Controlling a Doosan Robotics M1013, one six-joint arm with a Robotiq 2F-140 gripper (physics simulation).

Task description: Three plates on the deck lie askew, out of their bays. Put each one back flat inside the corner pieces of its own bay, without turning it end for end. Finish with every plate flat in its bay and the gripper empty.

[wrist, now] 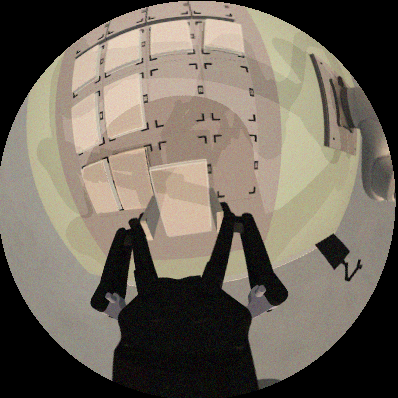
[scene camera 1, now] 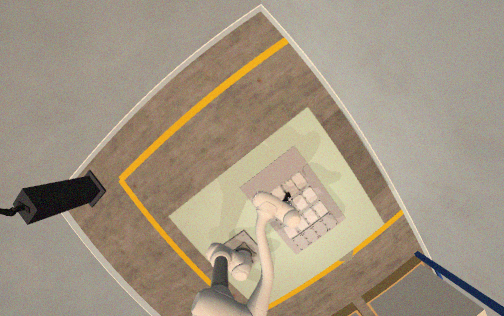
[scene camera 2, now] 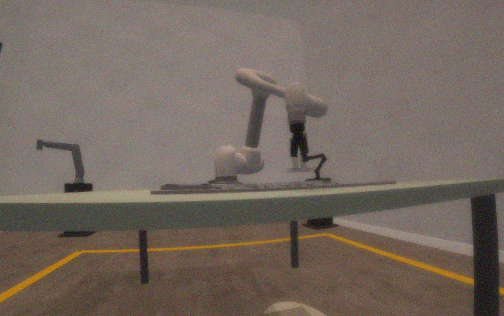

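My gripper is shut on a pale plate, with one finger at each side. The plate hangs roughly level above the deck and is turned slightly against its grid in the wrist view. Bays with black corner pieces and no plate show ahead and to the right of it. Just left of it lie a plate and an outer plate; I cannot tell whether both lie flat inside their corners. More plates lie farther off in rows. The arm hides part of the deck in scene camera 1.
The deck lies on a pale green table. A dark rail runs along the far plate row. The arm's base plate stands beside the deck. A black stand with a thin arm is beyond the table edge.
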